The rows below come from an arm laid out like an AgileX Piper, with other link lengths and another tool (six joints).
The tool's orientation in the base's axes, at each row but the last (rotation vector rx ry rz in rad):
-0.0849, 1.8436, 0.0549
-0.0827, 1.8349, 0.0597
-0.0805, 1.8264, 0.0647
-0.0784, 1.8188, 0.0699
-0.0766, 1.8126, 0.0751
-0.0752, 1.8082, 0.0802
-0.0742, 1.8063, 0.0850
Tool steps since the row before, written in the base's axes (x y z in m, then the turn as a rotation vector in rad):
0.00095, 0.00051, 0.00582, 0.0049, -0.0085, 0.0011
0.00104, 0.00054, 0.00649, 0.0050, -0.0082, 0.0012
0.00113, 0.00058, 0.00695, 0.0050, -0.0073, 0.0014
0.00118, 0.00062, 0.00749, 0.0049, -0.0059, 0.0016
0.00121, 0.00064, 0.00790, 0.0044, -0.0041, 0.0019
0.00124, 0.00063, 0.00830, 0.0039, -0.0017, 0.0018
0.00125, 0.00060, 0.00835, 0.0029, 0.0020, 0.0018
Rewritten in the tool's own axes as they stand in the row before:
-0.00587, 0.00039, -0.00062, -0.0021, -0.0089, 0.0037
-0.00655, 0.00043, -0.00066, -0.0023, -0.0086, 0.0038
-0.00702, 0.00049, -0.00063, -0.0025, -0.0077, 0.0038
-0.00756, 0.00056, -0.00065, -0.0027, -0.0063, 0.0038
-0.00797, 0.00061, -0.00067, -0.0029, -0.0045, 0.0034
-0.00836, 0.00063, -0.00070, -0.0027, -0.0020, 0.0032
-0.00841, 0.00063, -0.00069, -0.0024, 0.0017, 0.0026

